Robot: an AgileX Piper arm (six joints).
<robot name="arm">
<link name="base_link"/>
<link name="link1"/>
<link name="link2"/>
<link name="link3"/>
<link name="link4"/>
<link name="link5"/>
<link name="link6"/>
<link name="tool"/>
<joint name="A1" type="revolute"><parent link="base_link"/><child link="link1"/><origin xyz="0 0 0.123" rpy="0 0 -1.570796"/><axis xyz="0 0 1"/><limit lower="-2.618" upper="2.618"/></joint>
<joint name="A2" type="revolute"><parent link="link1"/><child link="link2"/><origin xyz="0 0 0" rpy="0 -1.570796 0"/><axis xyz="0 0 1"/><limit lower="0" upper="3.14"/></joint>
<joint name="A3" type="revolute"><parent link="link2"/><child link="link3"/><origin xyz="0.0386 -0.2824 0" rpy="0 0 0"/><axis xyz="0 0 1"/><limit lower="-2.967" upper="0"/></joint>
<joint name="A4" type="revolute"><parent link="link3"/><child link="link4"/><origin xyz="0.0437 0.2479 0" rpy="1.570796 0 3.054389"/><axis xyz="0 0 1"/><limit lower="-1.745" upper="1.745"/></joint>
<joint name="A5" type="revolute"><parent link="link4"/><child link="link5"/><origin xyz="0 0 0" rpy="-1.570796 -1.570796 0"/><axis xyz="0 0 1"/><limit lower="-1.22" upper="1.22"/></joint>
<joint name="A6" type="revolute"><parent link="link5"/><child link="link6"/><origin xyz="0.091 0 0" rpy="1.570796 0 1.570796"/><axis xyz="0 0 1"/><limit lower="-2.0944" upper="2.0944"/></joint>
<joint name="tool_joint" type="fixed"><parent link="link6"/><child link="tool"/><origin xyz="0 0 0" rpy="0 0 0"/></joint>
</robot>
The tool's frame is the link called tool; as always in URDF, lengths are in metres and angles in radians.
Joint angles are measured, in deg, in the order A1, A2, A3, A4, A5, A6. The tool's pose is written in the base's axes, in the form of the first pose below.
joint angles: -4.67 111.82 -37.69 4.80 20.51 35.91
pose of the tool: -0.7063 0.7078 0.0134 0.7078 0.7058 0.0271 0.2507 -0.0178 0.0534
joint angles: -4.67 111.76 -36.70 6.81 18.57 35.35
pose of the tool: -0.6891 0.7247 0.0058 0.7241 0.6882 0.0455 0.2485 -0.0169 0.0518
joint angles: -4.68 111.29 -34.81 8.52 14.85 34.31
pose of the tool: -0.6792 0.7336 -0.0235 0.7307 0.6788 0.0730 0.2445 -0.0165 0.0506
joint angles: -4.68 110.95 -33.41 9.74 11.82 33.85
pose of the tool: -0.6670 0.7434 -0.0498 0.7378 0.6683 0.0945 0.2418 -0.0166 0.0498
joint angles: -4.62 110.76 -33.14 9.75 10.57 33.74
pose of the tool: -0.6671 0.7420 -0.0669 0.7347 0.6701 0.1055 0.2425 -0.0168 0.0503
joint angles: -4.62 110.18 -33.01 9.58 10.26 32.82
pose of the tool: -0.6797 0.7292 -0.0795 0.7208 0.6841 0.1119 0.2429 -0.0169 0.0526
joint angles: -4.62 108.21 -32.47 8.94 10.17 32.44
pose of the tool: -0.6896 0.7169 -0.1025 0.7059 0.6971 0.1259 0.2423 -0.0171 0.0599
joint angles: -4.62 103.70 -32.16 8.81 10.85 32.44
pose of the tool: -0.6839 0.7144 -0.1476 0.6950 0.6996 0.1661 0.2438 -0.0171 0.0782
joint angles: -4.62 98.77 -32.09 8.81 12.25 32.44
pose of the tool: -0.6749 0.7131 -0.1900 0.6825 0.7010 0.2068 0.2443 -0.0168 0.0985
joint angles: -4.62 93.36 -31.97 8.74 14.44 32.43
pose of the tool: -0.6664 0.7102 -0.2268 0.6672 0.7039 0.2437 0.2417 -0.0161 0.1201
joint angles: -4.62 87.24 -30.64 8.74 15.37 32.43
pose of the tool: -0.6506 0.7084 -0.2737 0.6483 0.7057 0.2857 0.2333 -0.0152 0.1405
